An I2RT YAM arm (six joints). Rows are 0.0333 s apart.
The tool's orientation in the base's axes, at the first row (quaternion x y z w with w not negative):
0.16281, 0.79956, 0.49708, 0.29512
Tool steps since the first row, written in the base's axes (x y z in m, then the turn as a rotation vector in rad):
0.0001, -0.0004, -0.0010, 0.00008, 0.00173, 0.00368
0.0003, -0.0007, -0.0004, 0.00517, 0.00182, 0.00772
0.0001, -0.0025, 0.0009, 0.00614, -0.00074, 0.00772
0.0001, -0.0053, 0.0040, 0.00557, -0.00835, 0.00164
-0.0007, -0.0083, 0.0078, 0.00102, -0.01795, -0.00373
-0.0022, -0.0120, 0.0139, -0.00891, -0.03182, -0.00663
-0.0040, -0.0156, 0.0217, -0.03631, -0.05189, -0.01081
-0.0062, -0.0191, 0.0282, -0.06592, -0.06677, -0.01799
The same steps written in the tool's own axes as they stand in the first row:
0.0000, -0.0011, 0.0001, -0.00024, 0.00406, 0.00004
-0.0005, -0.0007, -0.0002, -0.00538, 0.00753, 0.00199
-0.0017, -0.0003, -0.0020, -0.00755, 0.00634, 0.00081
-0.0043, 0.0012, -0.0050, -0.00944, -0.00250, -0.00285
-0.0065, 0.0032, -0.0088, -0.00957, -0.01148, -0.01066
-0.0093, 0.0070, -0.0144, -0.00868, -0.02002, -0.02568
-0.0123, 0.0124, -0.0206, 0.00268, -0.03193, -0.05569
-0.0145, 0.0167, -0.0266, 0.01955, -0.04408, -0.08247

